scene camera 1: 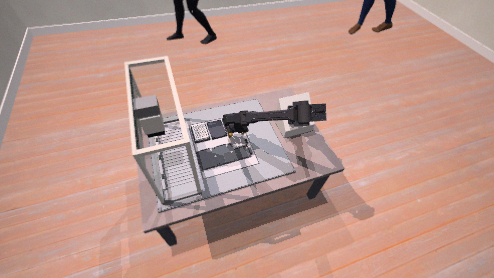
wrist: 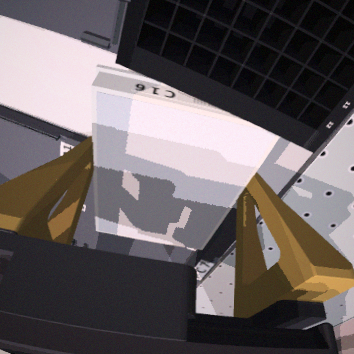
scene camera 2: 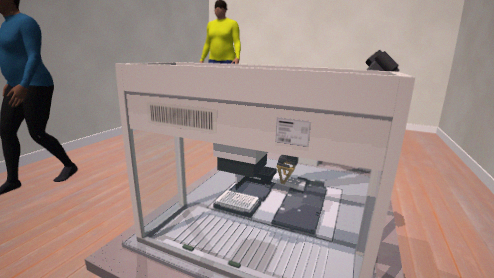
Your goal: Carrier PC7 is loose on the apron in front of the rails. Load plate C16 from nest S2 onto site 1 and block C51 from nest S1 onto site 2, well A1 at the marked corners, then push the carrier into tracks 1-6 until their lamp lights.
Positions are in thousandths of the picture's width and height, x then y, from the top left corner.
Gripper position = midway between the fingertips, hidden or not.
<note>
I see my gripper (wrist: 487,448) and a dark carrier (scene camera 1: 450,556).
The dark carrier shows as well in the wrist view (wrist: 242,665).
</note>
